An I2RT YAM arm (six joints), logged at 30 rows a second.
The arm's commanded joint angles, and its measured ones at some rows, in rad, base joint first. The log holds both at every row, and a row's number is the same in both.
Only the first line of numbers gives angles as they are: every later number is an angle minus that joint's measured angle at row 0.
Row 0, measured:
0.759 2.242 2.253 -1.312 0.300 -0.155
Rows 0 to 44, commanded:
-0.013 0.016 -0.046 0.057 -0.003 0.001
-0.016 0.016 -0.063 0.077 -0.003 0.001
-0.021 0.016 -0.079 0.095 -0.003 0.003
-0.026 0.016 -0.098 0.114 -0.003 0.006
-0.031 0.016 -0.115 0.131 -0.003 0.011
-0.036 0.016 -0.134 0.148 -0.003 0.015
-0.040 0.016 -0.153 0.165 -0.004 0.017
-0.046 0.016 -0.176 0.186 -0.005 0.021
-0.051 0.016 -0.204 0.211 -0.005 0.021
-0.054 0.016 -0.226 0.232 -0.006 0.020
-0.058 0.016 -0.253 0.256 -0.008 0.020
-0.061 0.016 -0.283 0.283 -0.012 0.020
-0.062 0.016 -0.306 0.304 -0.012 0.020
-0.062 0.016 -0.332 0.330 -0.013 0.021
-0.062 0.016 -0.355 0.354 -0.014 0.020
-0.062 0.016 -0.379 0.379 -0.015 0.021
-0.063 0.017 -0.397 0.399 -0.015 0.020
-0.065 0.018 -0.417 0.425 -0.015 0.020
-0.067 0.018 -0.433 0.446 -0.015 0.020
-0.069 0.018 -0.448 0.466 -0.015 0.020
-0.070 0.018 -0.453 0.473 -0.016 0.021
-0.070 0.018 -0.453 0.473 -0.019 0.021
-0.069 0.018 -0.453 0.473 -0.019 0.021
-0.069 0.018 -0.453 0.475 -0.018 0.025
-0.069 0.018 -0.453 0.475 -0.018 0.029
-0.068 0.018 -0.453 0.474 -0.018 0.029
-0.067 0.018 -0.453 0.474 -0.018 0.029
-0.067 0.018 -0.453 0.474 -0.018 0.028
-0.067 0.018 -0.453 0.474 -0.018 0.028
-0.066 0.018 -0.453 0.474 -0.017 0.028
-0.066 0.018 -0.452 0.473 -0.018 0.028
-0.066 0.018 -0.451 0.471 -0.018 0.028
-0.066 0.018 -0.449 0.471 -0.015 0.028
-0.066 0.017 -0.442 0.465 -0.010 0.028
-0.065 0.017 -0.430 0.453 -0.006 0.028
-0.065 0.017 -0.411 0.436 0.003 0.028
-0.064 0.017 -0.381 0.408 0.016 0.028
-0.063 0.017 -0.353 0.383 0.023 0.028
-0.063 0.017 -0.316 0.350 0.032 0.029
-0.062 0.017 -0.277 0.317 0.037 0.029
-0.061 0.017 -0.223 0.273 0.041 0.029
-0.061 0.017 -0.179 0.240 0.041 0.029
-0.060 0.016 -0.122 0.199 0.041 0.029
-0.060 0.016 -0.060 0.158 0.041 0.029
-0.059 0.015 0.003 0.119 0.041 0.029
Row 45, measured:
-0.065 0.036 -0.184 0.167 0.016 0.023
